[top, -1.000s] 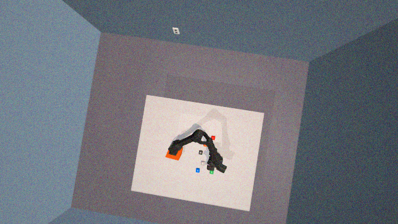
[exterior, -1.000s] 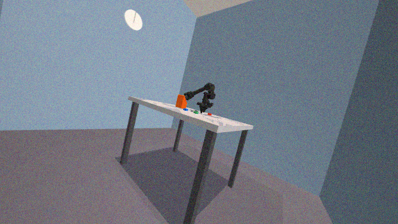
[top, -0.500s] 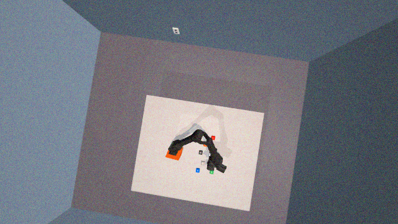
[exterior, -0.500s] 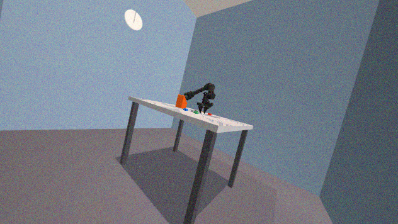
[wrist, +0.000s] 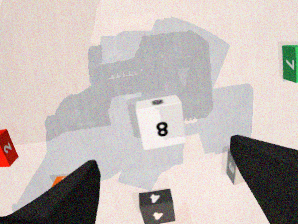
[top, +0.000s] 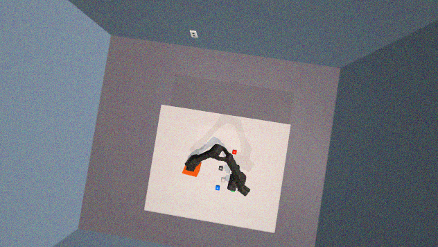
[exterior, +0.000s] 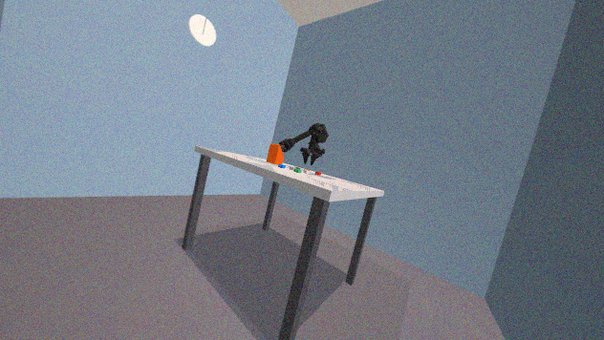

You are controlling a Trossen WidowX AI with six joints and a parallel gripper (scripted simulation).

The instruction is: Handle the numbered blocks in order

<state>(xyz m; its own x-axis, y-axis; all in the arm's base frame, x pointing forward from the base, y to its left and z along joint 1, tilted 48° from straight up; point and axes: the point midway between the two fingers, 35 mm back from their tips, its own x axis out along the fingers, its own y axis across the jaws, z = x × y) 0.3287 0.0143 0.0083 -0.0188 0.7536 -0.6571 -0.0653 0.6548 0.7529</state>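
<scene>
Now: the white block 50 mm below my gripper tip. Round my gripper tip: dark grey block 100 mm behind, 50 mm below, 10 mm to the left; green block 140 mm to the right, 50 mm below, 40 mm ahead; orange block 90 mm to the left, 70 mm behind, 50 mm below.
</scene>
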